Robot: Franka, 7 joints.
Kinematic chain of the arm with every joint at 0, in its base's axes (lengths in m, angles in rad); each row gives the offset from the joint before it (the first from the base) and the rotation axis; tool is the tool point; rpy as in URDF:
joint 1: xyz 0 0 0.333 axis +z
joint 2: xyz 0 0 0 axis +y
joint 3: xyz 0 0 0.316 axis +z
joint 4: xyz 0.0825 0 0 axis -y
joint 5: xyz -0.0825 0 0.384 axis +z
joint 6: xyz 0 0 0 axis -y
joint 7: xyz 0.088 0 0 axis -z
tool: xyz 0 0 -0.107 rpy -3.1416 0 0
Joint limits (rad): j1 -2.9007..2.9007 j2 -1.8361..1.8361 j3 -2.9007..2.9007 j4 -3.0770..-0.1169 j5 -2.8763..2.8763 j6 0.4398..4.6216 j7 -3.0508..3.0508
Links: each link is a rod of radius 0.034 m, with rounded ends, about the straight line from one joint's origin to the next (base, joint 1, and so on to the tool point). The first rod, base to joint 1, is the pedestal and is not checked.
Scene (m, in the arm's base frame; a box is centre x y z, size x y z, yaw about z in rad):
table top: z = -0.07
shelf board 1: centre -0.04 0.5 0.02 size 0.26 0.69 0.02 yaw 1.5
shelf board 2: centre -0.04 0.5 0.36 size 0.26 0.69 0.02 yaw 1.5
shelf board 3: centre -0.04 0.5 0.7 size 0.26 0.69 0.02 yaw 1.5
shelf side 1: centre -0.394 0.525 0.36 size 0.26 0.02 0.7 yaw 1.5
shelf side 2: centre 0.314 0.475 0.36 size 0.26 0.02 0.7 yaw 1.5
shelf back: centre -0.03 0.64 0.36 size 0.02 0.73 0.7 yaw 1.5
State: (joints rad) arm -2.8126 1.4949 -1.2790 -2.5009 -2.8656 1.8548 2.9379
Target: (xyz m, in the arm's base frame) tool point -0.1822 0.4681 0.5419
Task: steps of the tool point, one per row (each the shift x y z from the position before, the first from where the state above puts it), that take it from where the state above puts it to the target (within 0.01 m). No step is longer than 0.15 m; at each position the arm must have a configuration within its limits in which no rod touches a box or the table.
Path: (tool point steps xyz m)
1: -0.0257 -0.0763 0.0004
2: -0.0044 -0.0740 -0.0010
3: 0.0148 -0.0651 0.0006
4: -0.0031 0.0504 0.1027
5: 0.0020 0.0106 0.1170
6: -0.0022 -0.0360 0.1135
7: -0.0092 0.1011 -0.0039
8: 0.0234 0.0988 0.0039

